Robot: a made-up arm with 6 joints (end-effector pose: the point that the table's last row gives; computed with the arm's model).
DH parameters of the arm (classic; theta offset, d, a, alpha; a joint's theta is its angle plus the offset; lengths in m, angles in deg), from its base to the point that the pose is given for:
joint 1: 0 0.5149 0 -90
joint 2: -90 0 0.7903 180
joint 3: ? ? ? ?
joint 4: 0 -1.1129 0 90
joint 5: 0 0.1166 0 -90
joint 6: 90 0 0 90
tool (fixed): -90 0 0 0
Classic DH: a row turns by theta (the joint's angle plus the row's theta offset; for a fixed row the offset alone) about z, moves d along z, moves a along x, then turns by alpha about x.
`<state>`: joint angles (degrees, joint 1 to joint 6).
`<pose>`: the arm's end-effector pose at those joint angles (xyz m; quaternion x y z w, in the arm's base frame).
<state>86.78 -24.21 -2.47 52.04 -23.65 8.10</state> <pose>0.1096 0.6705 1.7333 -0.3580 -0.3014 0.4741 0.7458</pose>
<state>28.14 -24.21 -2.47 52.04 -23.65 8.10</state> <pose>0.6296 0.2554 1.7333 -0.4597 -0.0875 0.0482 0.8824</pose>
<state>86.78 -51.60 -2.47 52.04 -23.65 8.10</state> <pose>0.0738 0.0353 1.9075 -0.1778 -0.4148 0.3847 0.8052</pose>
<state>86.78 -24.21 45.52 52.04 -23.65 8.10</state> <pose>0.0702 -0.0288 2.3115 -0.0351 -0.4849 0.3026 0.8198</pose>
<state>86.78 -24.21 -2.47 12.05 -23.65 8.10</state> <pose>0.1532 0.6931 1.6705 -0.1346 -0.1005 0.6482 0.7428</pose>
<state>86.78 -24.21 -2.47 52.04 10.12 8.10</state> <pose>0.1096 0.6705 1.7333 -0.1939 -0.5175 0.5261 0.6464</pose>
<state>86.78 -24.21 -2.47 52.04 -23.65 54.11</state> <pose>0.1096 0.6705 1.7333 -0.6210 -0.4627 0.3187 0.5466</pose>
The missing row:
joint 3: 0 0 0 -90
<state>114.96 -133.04 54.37 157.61 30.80 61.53</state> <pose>0.6093 -1.5645 -0.2121 -0.3558 0.0627 -0.6260 0.6911</pose>
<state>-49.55 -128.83 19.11 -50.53 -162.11 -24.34</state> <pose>-1.0367 1.1018 0.6864 -0.1100 0.2127 -0.2632 0.9345</pose>
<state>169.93 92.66 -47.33 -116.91 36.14 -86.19</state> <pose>0.1186 -0.0747 -0.1576 0.3013 0.2158 0.1358 0.9188</pose>
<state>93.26 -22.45 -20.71 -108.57 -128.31 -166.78</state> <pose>-0.0834 0.8105 1.1686 -0.3690 0.7615 -0.5231 0.1018</pose>
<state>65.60 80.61 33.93 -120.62 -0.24 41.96</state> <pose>0.5533 1.3635 -0.2347 0.3237 0.5735 0.1752 0.7319</pose>
